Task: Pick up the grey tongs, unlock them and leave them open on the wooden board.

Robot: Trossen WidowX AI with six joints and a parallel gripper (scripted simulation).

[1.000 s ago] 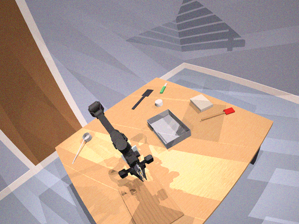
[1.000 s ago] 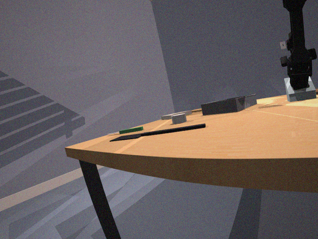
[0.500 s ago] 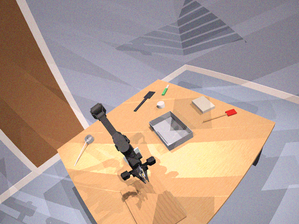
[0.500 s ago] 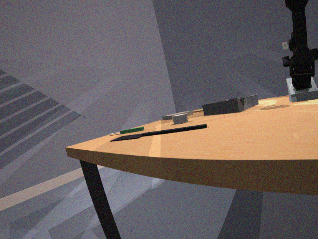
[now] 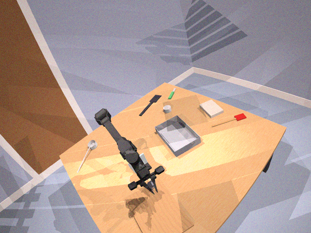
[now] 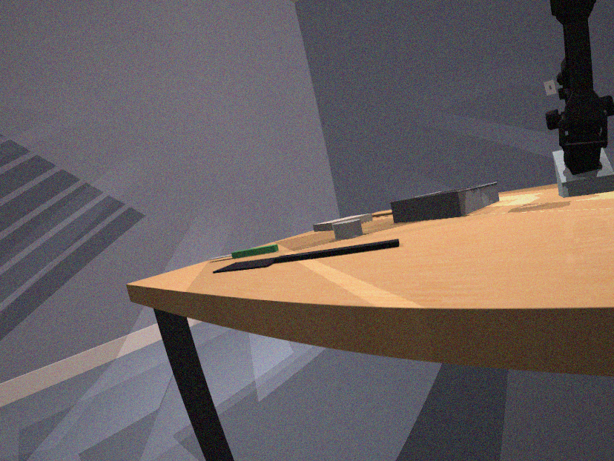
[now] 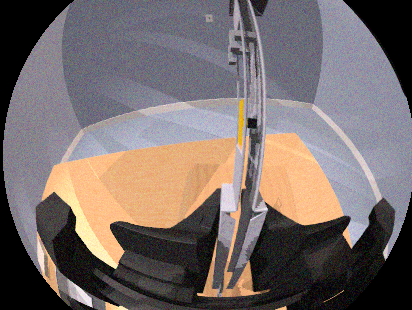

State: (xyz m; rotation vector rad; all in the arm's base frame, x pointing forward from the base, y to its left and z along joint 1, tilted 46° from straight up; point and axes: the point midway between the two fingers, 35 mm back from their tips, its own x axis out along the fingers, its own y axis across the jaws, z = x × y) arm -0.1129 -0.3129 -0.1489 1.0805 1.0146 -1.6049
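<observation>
Now: the wooden board 40 mm behind my gripper tip, 20 mm to the left of it and 180 mm below it. From my gripper tip the other things lie so: white round cup: 640 mm ahead, 580 mm to the left, 170 mm below; then red spatula: 800 mm ahead, 50 mm to the left, 180 mm below; then grey roasting tin: 450 mm ahead, 300 mm to the left, 160 mm below.
</observation>
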